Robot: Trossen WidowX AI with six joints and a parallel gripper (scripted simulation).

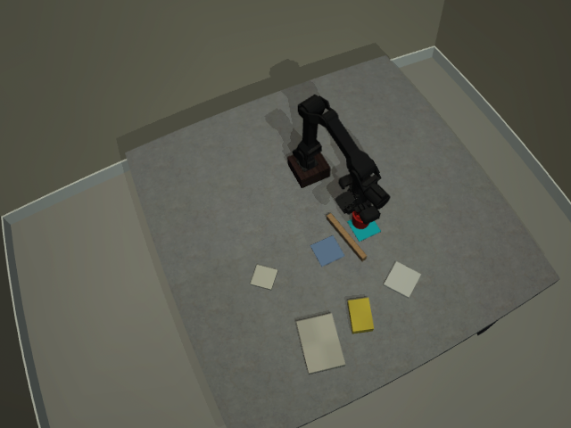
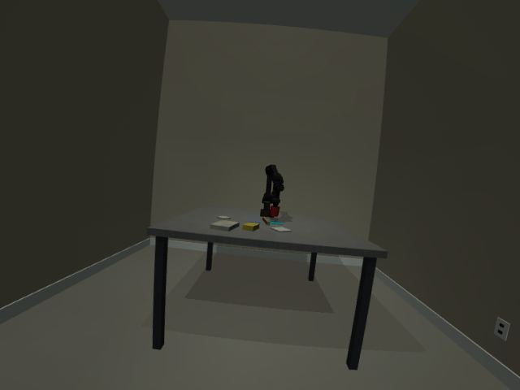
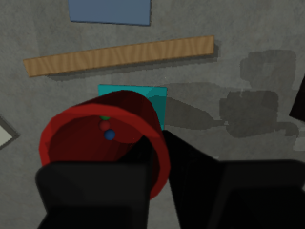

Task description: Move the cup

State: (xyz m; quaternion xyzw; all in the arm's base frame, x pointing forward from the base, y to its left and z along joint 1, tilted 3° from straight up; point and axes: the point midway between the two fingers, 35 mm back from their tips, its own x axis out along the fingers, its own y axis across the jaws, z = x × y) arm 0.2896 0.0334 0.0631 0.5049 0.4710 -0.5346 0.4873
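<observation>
Now: the blue marble 4 cm ahead of my gripper tip, 1 cm to the left of it and 2 cm below it. From my gripper tip the other things lie so: blue-grey pad 4 cm ahead, 15 cm to the right, 10 cm below; red cup 3 cm ahead; wooden bar 3 cm ahead, 6 cm to the right, 9 cm below.
</observation>
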